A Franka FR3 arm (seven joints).
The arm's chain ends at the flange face. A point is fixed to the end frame.
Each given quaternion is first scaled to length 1.
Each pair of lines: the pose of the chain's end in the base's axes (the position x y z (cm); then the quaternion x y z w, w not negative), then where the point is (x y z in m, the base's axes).
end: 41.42 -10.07 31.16 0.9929 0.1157 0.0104 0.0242
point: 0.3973 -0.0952 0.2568
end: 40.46 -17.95 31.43 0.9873 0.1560 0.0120 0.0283
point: 0.3875 -0.1759 0.2594
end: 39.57 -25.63 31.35 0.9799 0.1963 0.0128 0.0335
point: 0.3784 -0.2547 0.2586
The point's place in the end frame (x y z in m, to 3 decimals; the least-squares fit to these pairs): -0.016 -0.012 0.054
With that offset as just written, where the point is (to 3 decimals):
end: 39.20 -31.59 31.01 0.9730 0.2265 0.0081 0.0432
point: 0.374 -0.317 0.255
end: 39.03 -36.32 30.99 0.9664 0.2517 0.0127 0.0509
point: 0.373 -0.366 0.255
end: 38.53 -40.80 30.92 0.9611 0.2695 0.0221 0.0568
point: 0.369 -0.411 0.254
